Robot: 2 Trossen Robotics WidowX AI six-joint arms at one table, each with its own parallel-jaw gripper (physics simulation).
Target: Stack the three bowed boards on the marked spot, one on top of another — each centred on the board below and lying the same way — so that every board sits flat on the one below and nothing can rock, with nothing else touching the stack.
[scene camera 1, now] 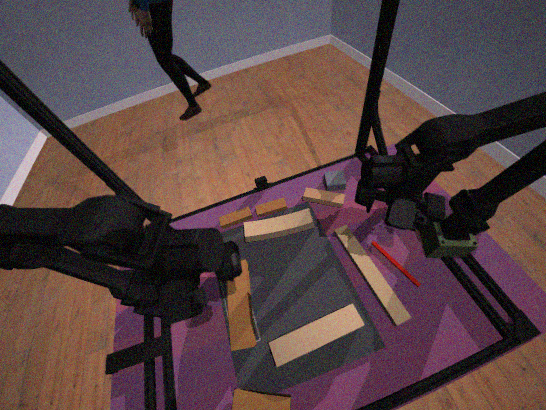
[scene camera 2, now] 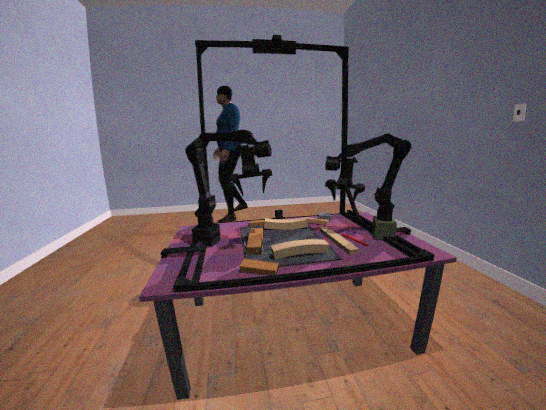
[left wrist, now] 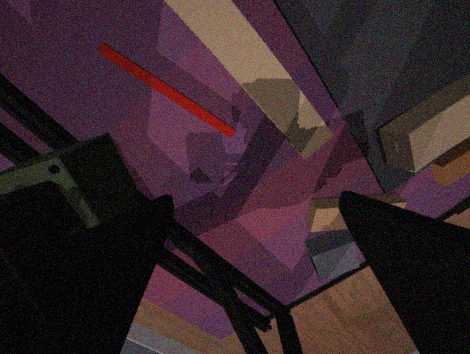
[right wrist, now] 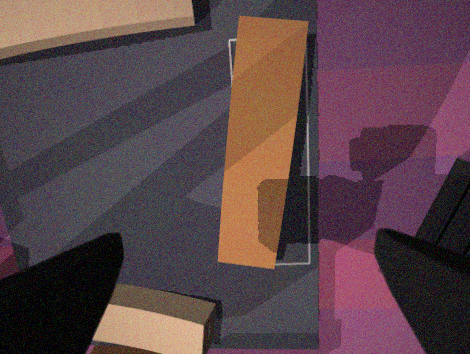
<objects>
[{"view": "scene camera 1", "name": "my left gripper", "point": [385, 215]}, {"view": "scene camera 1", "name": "my right gripper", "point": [212, 285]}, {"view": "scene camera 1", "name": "orange-brown bowed board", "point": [241, 324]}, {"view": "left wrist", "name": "my left gripper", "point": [256, 201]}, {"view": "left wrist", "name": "red stick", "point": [106, 51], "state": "on the table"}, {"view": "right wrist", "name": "my right gripper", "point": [249, 243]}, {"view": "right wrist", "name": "orange-brown bowed board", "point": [269, 57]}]
</objects>
